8 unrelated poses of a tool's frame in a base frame.
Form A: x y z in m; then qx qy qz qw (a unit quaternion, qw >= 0).
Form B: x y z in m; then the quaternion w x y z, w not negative. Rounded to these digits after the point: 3 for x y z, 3 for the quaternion.
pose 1, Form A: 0.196 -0.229 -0.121 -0.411 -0.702 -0.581 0.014
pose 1, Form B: 0.196 -0.229 -0.121 0.014 -0.411 -0.702 -0.581
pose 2, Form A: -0.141 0.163 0.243 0.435 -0.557 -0.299 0.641
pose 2, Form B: -0.141 0.163 0.243 0.641 0.435 -0.557 -0.299
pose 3, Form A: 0.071 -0.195 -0.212 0.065 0.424 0.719 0.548
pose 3, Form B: 0.071 -0.195 -0.212 0.548 0.065 0.424 0.719
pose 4, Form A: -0.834 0.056 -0.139 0.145 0.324 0.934 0.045
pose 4, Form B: -0.834 0.056 -0.139 0.045 0.145 0.324 0.934
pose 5, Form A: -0.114 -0.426 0.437 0.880 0.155 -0.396 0.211
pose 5, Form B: -0.114 -0.426 0.437 0.211 0.880 0.155 -0.396
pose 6, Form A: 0.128 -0.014 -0.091 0.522 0.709 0.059 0.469
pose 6, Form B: 0.128 -0.014 -0.091 0.469 0.522 0.709 0.059
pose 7, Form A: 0.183 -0.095 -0.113 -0.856 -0.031 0.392 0.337
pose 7, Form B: 0.183 -0.095 -0.113 0.337 -0.856 -0.031 0.392
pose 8, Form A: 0.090 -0.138 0.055 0.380 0.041 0.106 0.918
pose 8, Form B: 0.090 -0.138 0.055 0.918 0.380 0.041 0.106
